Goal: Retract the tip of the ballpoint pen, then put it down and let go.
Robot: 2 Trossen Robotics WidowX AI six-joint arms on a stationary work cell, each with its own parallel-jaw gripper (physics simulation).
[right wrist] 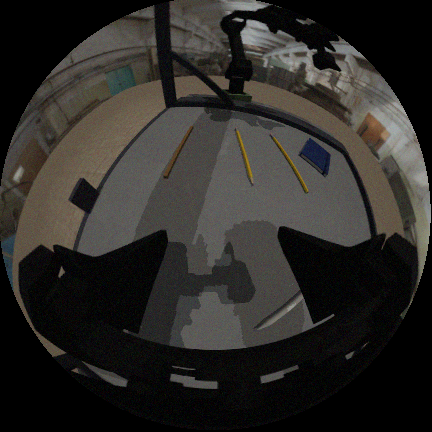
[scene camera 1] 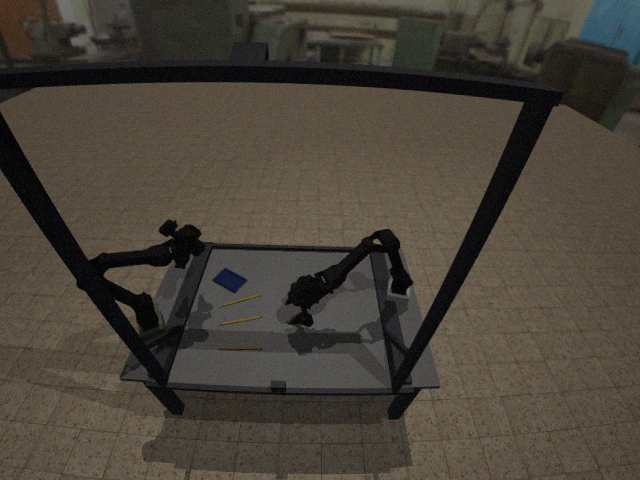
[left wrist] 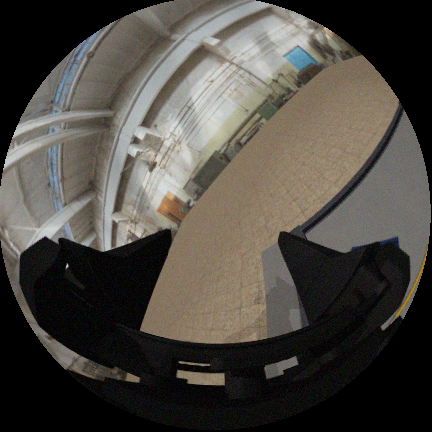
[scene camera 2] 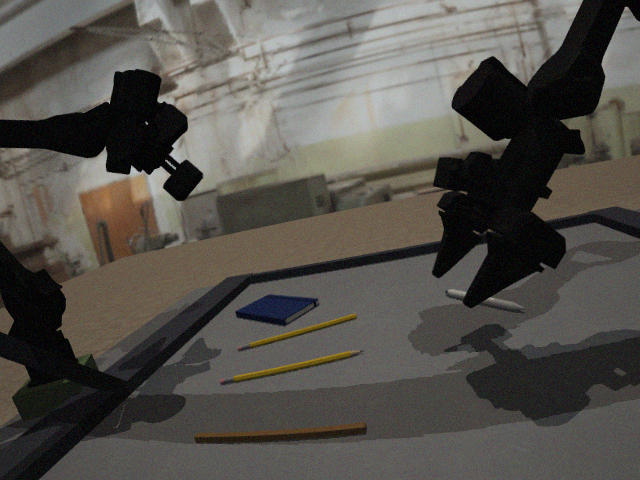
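Seen in the pictures: left gripper, between the fingertips: (left wrist: 226, 236) (scene camera 2: 168, 160); right gripper, between the fingertips: (right wrist: 223, 234) (scene camera 1: 287, 314) (scene camera 2: 449, 289); left arm's base, origin of its link: (right wrist: 235, 91) (scene camera 1: 149, 323); right arm's base, origin of its link: (scene camera 1: 399, 288).
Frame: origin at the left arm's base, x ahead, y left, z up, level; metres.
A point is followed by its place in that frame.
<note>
The whitish-grey pen (scene camera 2: 500, 303) @(x 0.632, y -0.207, z -0.032 m) (right wrist: 281, 312) @(x 0.633, y -0.203, z -0.029 m) lies flat on the grey table (scene camera 1: 222, 369) @(x 0.205, y -0.311, z -0.040 m) (scene camera 2: 403, 310) @(x 0.541, y -0.090, z -0.040 m). Its pointed end is at the right in scene camera 2; whether the tip is out is too small to tell. My right gripper (scene camera 2: 453, 289) @(x 0.514, y -0.254, z 0.041 m) (right wrist: 223, 234) @(x 0.514, y -0.254, z 0.041 m) is open and empty, pointing down above the table. One finger covers part of the pen in scene camera 2, and in the right wrist view the pen shows beside the right-hand finger, partly hidden by it. The pen does not show in scene camera 1. My left gripper (left wrist: 226, 236) @(x 0.259, y 0.178, z 0.282 m) is open and empty, raised high past the table's left side.
Two yellow pencils (scene camera 1: 240, 320) @(x 0.345, y -0.140, z -0.034 m) (scene camera 2: 297, 332) @(x 0.383, y -0.042, z -0.035 m) (right wrist: 244, 156) @(x 0.369, y -0.148, z -0.034 m) and a brown stick (scene camera 1: 240, 349) @(x 0.296, y -0.266, z -0.036 m) (scene camera 2: 281, 434) @(x 0.301, y -0.268, z -0.034 m) (right wrist: 178, 152) @(x 0.317, y -0.269, z -0.036 m) lie left of the right gripper in scene camera 1. A blue book (scene camera 1: 229, 280) @(x 0.377, y 0.090, z -0.028 m) (scene camera 2: 273, 308) @(x 0.374, y 0.083, z -0.028 m) (right wrist: 316, 154) @(x 0.387, y 0.081, z -0.028 m) lies behind them. Dark frame posts (scene camera 1: 475, 227) @(x 0.724, y -0.688, z 0.734 m) rise at the table's sides.
</note>
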